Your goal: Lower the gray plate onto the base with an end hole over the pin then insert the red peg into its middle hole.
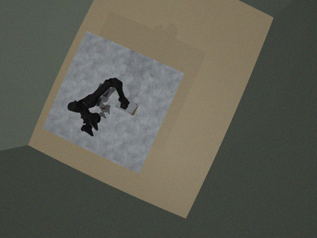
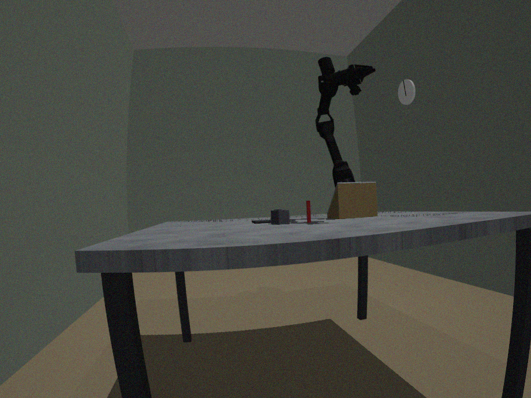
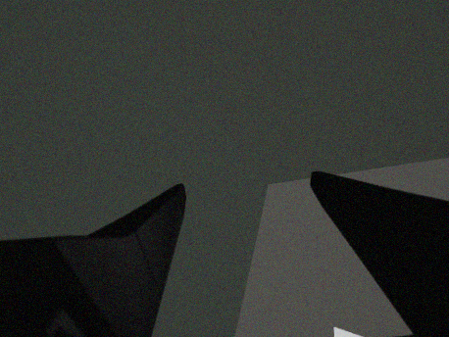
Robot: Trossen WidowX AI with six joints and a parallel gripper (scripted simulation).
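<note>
The gray plate lies 560 mm below my gripper tip, 390 mm ahead of it and 130 mm to the right of it. Round my gripper tip: dark base (590 mm below, 400 mm ahead, 270 mm to the right); red peg (560 mm below, 290 mm ahead, 100 mm to the right).
</note>
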